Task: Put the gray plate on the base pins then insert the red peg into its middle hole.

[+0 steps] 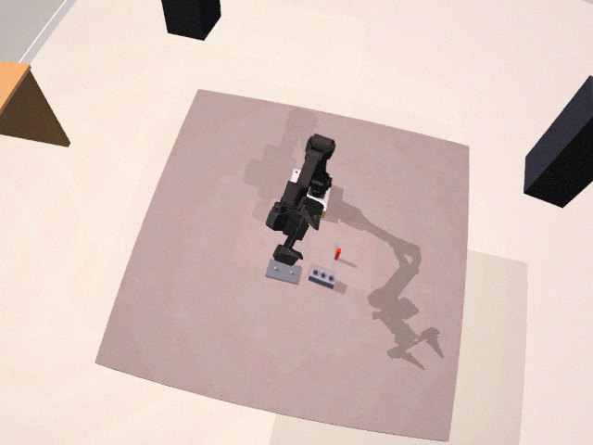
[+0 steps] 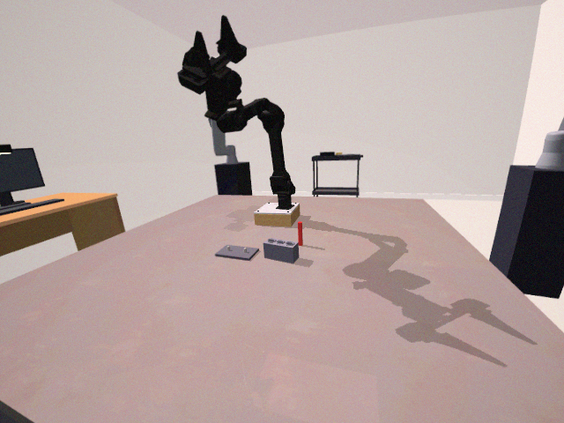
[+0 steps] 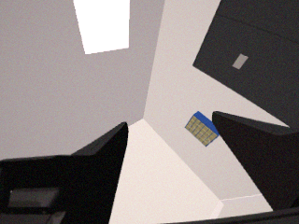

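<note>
Now: gripper tip 130 mm past the gray plate, 60 mm to the right of it and 530 mm above it. Round my gripper tip: red peg: 230 mm behind, 90 mm to the left, 530 mm below.
</note>
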